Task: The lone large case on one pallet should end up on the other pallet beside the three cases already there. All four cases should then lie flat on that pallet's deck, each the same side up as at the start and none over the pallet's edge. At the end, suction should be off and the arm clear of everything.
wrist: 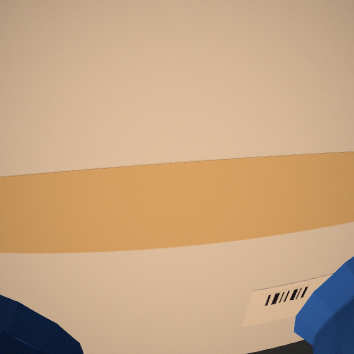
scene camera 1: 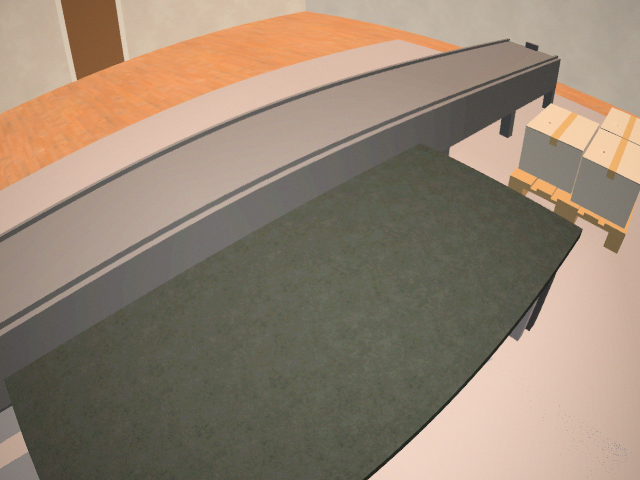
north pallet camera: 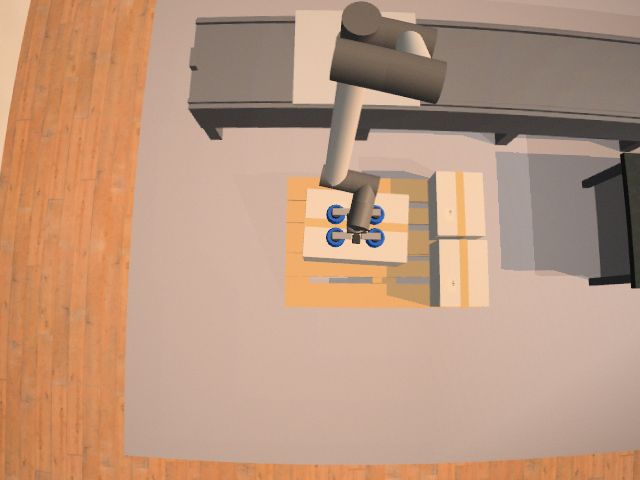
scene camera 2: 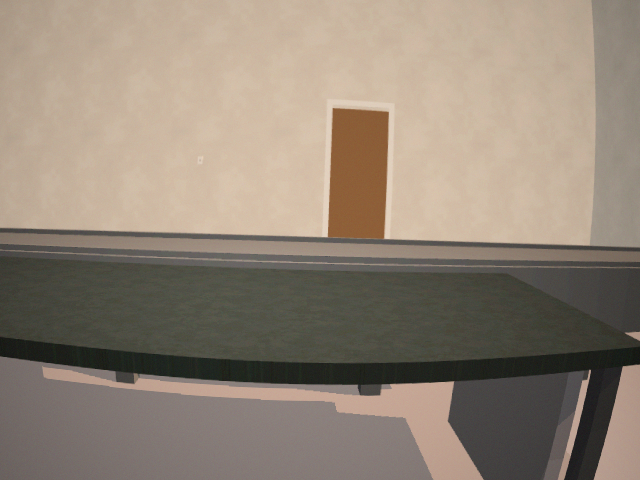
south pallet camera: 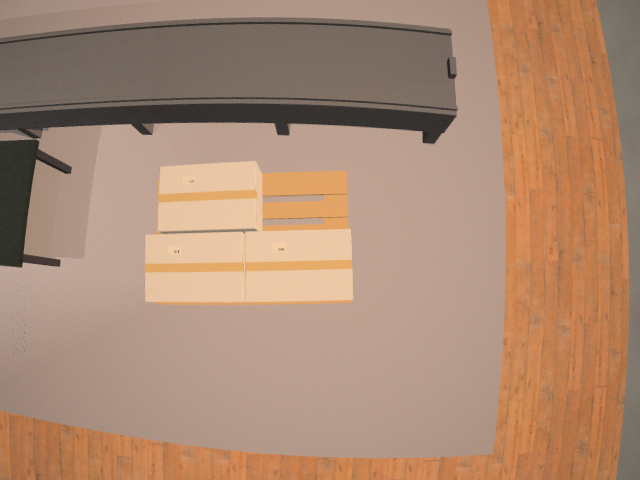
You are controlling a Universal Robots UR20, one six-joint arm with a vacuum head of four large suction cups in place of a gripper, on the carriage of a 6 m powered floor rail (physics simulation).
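Frame: origin at the arm's base, x back, y left, z down, level; millimetres.
Seen in the pictures: hand, its tool point: (wrist: 179,249).
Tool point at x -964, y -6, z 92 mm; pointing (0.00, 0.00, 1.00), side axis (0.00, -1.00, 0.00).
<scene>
Offsets run from my tool point to a thing's top centre. Level surfaces: height alone.
The lone large case {dx +16, dy +11, dz +40 mm} (north pallet camera: 320,201) (wrist: 175,100) lies flat, taped side up, on the north pallet (north pallet camera: 330,297). My suction head (north pallet camera: 355,225) is over the middle of the case, its four blue cups at or very near the top face. The views do not show whether suction holds the case. In the wrist view the tape and barcode fill much of the frame, with two cup edges at the bottom. Three cases (south pallet camera: 206,217) (south pallet camera: 193,286) (south pallet camera: 299,286) lie flat on the south pallet (south pallet camera: 305,183) (scene camera 1: 524,179). Bare deck shows at its upper right in the south pallet view.
Two smaller cases {dx +167, dy +625, dz +123 mm} (north pallet camera: 470,206) {dx -238, dy +626, dz +97 mm} (north pallet camera: 478,273) stand at the right end of the north pallet. The long rail (north pallet camera: 248,67) (south pallet camera: 258,62) (scene camera 1: 258,139) runs behind both pallets, with my pale carriage (north pallet camera: 312,56) on it. A dark table {dz -52 mm} (scene camera 1: 310,310) (scene camera 2: 258,310) (south pallet camera: 15,206) stands between the pallets.
</scene>
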